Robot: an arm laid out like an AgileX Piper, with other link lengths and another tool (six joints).
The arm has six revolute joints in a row. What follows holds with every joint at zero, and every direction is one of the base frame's.
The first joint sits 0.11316 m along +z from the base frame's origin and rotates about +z.
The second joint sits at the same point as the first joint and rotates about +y.
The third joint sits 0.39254 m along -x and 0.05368 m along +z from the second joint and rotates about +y.
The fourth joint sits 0.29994 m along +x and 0.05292 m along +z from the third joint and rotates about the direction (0.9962, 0, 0.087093).
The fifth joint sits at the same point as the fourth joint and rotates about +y.
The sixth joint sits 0.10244 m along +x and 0.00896 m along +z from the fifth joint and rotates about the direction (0.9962, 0, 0.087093).
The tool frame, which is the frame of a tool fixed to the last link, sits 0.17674 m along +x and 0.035 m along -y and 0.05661 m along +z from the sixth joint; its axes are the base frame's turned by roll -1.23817, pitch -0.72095 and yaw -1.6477 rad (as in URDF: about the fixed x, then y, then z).
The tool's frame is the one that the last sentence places.
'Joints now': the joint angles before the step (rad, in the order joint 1, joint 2, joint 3, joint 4, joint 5, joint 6). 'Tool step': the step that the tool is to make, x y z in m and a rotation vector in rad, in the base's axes. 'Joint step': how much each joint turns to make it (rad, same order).
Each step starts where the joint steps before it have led.
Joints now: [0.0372 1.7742 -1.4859 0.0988 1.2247 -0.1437]
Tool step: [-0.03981 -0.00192 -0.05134 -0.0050 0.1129 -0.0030]
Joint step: [0.0000 0.0000 0.1452 0.0001 -0.0324 -0.0001]
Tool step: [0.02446 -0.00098 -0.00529 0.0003 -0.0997 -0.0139]
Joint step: [0.0000 0.0000 0.0414 0.0018 -0.1417 0.0001]
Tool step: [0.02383 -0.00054 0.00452 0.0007 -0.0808 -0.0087]
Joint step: [0.0000 0.0066 0.0008 0.0012 -0.0886 0.0000]
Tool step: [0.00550 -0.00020 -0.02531 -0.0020 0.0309 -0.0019]
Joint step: [0.0000 0.0515 -0.0001 0.0000 -0.0206 0.0000]
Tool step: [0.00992 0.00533 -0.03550 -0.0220 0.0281 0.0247]
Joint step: [0.0185 0.0738 0.0000 -0.0212 -0.0449 0.0000]
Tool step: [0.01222 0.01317 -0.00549 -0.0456 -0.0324 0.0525]
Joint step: [0.0446 0.0197 0.0000 -0.0579 -0.0493 0.0195]
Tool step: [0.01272 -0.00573 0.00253 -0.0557 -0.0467 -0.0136]
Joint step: [0.0228 0.0079 0.0000 -0.0919 -0.0467 0.0866]
